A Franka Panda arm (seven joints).
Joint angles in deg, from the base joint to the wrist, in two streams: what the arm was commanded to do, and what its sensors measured. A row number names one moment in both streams.
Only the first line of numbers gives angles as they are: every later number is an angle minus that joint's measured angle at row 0.
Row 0, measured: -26.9 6.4 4.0 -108.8 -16.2 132.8 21.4
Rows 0 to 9, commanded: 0.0 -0.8 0.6 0.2 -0.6 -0.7 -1.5; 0.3 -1.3 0.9 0.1 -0.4 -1.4 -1.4; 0.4 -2.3 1.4 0.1 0.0 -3.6 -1.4; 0.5 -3.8 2.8 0.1 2.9 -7.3 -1.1; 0.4 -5.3 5.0 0.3 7.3 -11.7 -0.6; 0.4 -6.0 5.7 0.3 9.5 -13.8 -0.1; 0.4 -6.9 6.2 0.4 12.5 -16.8 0.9; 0.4 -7.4 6.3 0.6 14.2 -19.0 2.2; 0.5 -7.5 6.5 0.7 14.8 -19.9 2.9; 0.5 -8.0 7.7 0.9 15.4 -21.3 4.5
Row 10, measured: 0.8 -5.7 5.8 0.7 11.8 -16.0 1.2
